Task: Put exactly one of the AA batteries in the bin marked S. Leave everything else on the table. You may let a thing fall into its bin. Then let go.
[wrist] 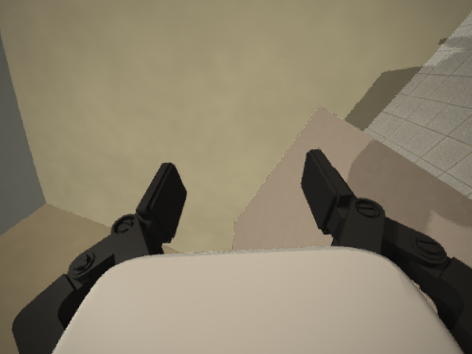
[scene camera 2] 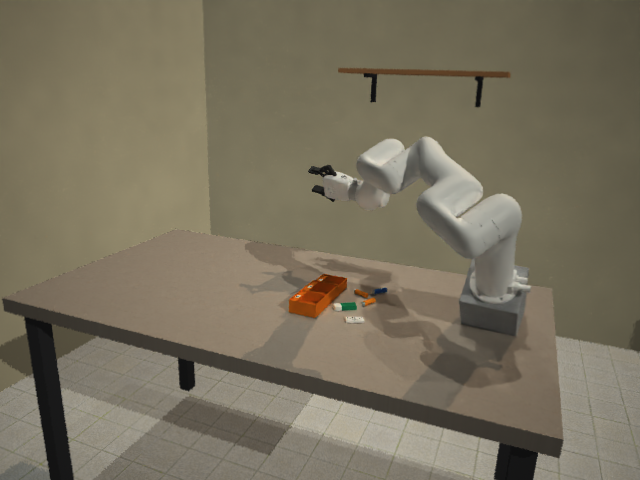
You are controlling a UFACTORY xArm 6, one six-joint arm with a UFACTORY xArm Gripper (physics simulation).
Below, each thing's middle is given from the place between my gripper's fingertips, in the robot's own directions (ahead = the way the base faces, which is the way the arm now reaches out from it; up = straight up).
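Labels:
My gripper is far above the orange bin tray (scene camera 2: 310, 301), far to the right of it and a fair way past it.

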